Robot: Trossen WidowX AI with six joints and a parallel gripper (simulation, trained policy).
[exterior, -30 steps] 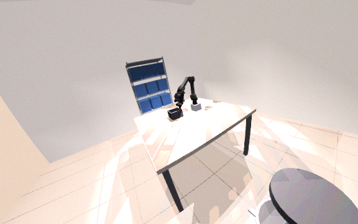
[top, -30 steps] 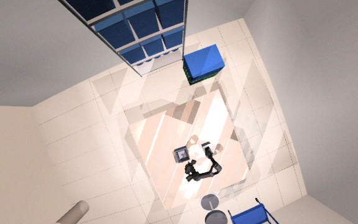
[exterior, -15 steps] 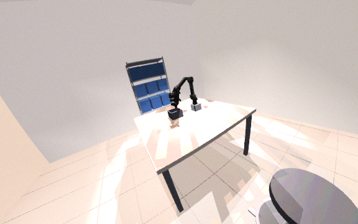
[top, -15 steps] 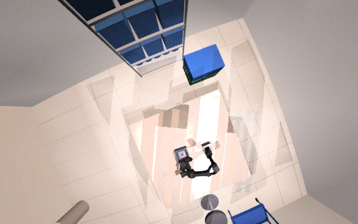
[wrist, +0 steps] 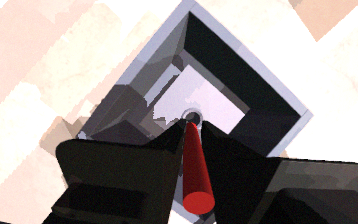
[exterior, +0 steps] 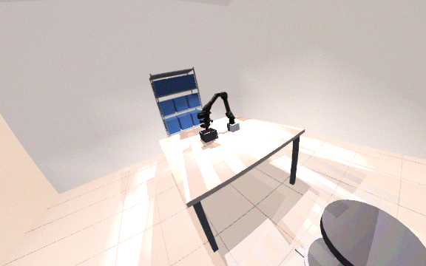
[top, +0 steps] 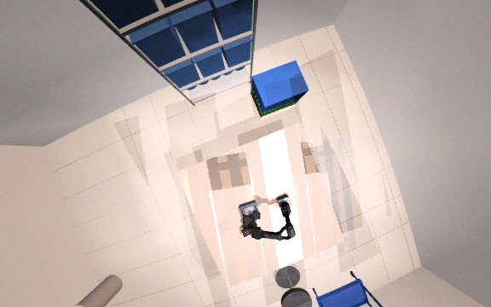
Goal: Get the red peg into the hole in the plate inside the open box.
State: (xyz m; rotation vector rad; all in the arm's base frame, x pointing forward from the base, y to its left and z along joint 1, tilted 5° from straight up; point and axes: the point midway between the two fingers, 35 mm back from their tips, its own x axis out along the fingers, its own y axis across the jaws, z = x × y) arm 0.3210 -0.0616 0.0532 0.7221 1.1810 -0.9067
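The red peg is 2 cm to the left of my gripper tip, 1 cm behind it and 1 cm above it. From my gripper tip the other things lie so: dark box: 8 cm below, 1 cm behind.
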